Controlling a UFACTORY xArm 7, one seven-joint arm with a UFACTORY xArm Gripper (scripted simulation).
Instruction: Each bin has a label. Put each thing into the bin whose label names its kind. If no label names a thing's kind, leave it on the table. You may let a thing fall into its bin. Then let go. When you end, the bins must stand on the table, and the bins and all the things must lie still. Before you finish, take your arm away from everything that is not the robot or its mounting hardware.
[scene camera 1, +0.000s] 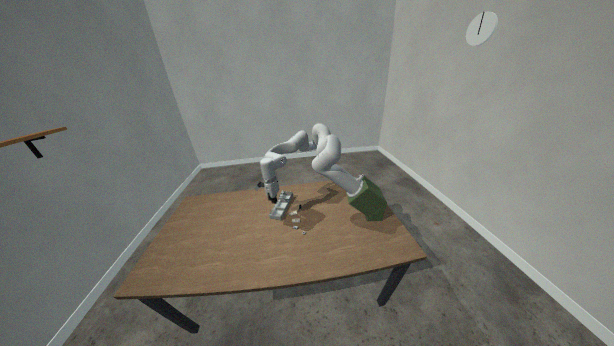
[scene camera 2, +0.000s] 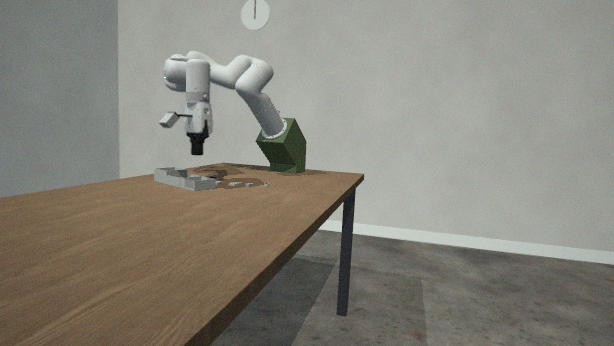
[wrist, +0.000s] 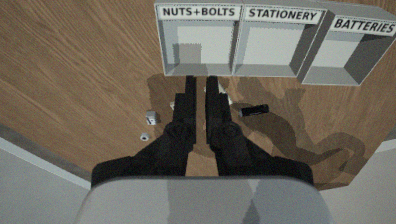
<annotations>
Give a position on a bin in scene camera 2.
174, 176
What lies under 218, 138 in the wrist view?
My gripper.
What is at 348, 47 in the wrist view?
A bin.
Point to my gripper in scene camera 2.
At 197, 155
</annotations>
